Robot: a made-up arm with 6 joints. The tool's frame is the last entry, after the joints.
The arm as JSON. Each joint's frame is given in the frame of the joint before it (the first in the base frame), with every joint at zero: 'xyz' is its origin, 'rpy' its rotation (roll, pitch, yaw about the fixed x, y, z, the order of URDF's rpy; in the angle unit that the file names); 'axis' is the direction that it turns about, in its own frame. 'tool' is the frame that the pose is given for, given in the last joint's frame.
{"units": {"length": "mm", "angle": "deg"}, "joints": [
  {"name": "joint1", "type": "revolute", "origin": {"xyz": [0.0, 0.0, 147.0], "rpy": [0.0, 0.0, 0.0]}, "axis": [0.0, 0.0, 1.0]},
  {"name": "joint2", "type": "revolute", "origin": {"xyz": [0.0, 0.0, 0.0], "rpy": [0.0, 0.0, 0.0]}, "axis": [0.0, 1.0, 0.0]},
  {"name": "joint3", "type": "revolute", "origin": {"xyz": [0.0, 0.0, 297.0], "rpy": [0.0, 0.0, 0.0]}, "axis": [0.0, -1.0, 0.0]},
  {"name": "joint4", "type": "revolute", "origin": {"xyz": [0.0, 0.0, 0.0], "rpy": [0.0, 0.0, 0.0]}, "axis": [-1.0, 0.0, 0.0]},
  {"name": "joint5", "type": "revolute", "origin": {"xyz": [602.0, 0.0, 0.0], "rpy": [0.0, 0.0, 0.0]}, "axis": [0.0, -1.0, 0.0]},
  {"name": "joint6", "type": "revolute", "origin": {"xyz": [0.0, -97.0, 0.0], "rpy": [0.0, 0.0, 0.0]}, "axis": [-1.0, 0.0, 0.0]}
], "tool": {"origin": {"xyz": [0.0, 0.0, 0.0], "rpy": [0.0, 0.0, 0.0]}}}
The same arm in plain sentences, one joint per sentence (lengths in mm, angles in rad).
The arm has six revolute joints in a row. What follows holds with every joint at zero, and every direction is one of the base frame's. The first joint is mounted 147 mm along +z from the base frame's origin and rotates about +z. The second joint is mounted at the same point as the first joint and rotates about +y. The third joint is mounted 297 mm along +z from the second joint and rotates about -y. The fourth joint is mounted at the same point as the third joint and rotates about -x. The fifth joint is mounted 602 mm along +x from the fourth joint and rotates about -y. The sixth joint is mounted 97 mm along -y from the fifth joint and rotates about -x. The tool frame, which is the frame that the pose is given for, is mounted at the same point as the sixth joint; its axes are parallel to the base frame's.
